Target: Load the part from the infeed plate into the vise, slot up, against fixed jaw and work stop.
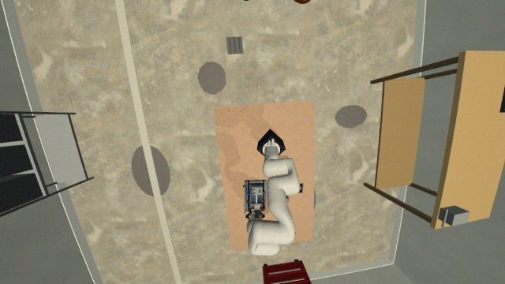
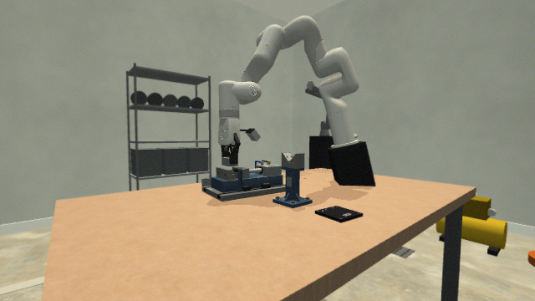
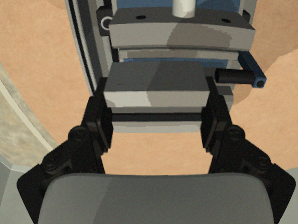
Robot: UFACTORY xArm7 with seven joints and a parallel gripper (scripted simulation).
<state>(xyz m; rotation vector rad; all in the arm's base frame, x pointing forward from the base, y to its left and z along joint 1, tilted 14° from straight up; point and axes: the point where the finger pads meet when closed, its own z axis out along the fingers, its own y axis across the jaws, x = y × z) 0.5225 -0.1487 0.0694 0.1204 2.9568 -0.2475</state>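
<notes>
The grey block lies right at my hand. Also, from my hand: work stop 10 mm ahead, 70 mm to the left, 40 mm below; then cylinder rod 80 mm behind, 30 mm to the left, 50 mm below; then moving jaw 30 mm behind, 20 mm to the left, 50 mm below.
</notes>
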